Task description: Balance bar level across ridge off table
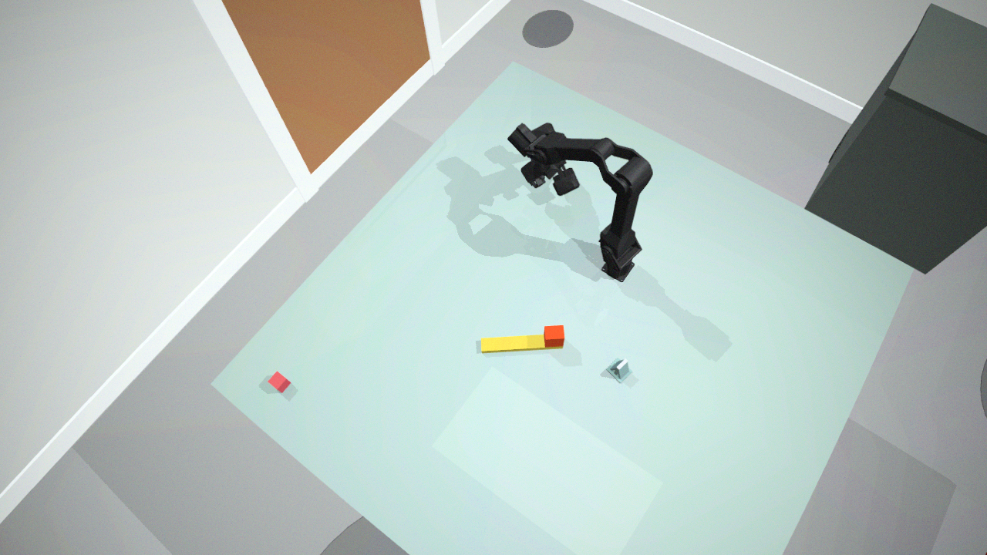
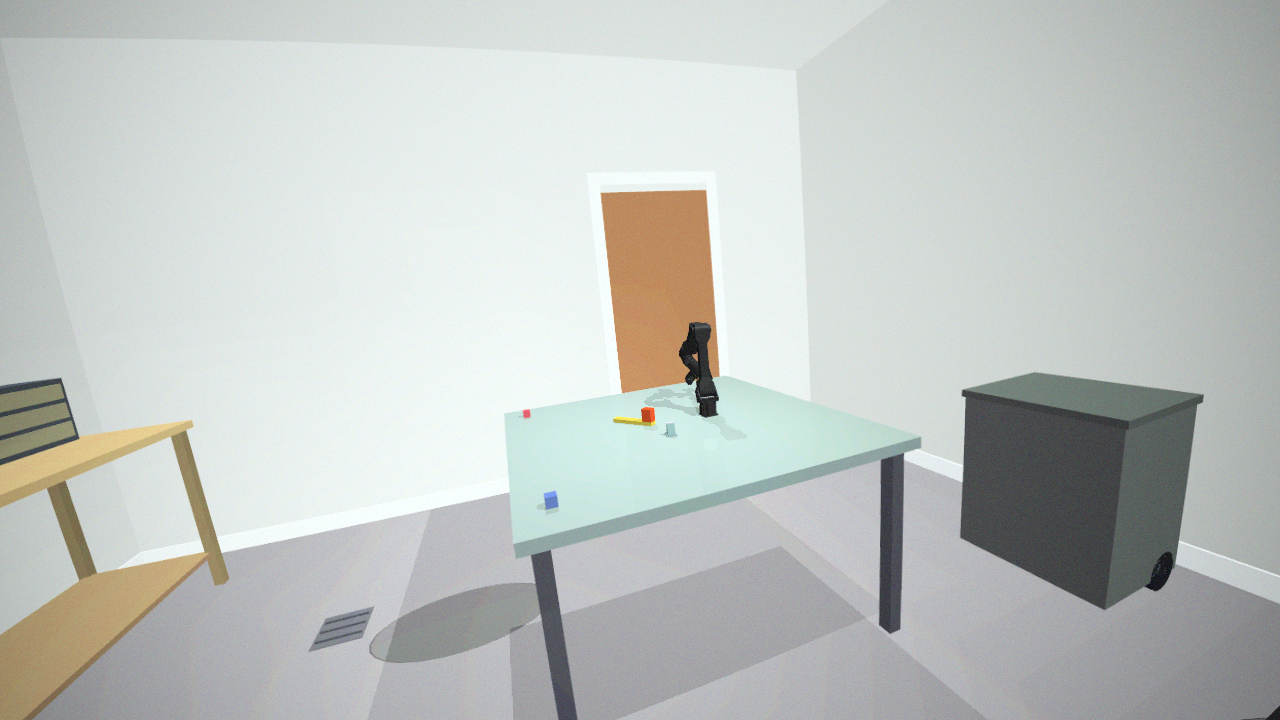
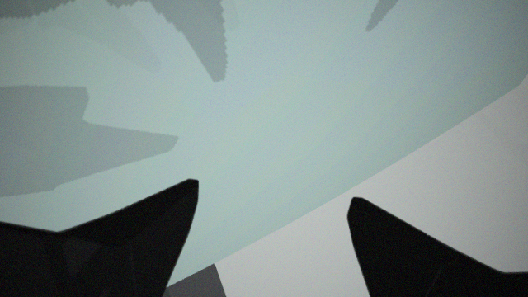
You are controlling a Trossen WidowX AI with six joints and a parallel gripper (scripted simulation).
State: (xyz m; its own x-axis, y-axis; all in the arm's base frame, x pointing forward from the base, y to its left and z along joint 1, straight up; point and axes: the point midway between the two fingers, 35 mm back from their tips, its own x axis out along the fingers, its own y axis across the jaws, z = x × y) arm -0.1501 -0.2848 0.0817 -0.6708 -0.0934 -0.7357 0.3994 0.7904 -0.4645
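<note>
The ridge lies 43 cm to the left of my gripper tip, 41 cm ahead of it and 1 cm below it. The rest, counted from my gripper tip: blue cube (91 cm ahead, 79 cm to the left, 4 cm below); small red cube (91 cm ahead, 21 cm to the right, 4 cm below).
</note>
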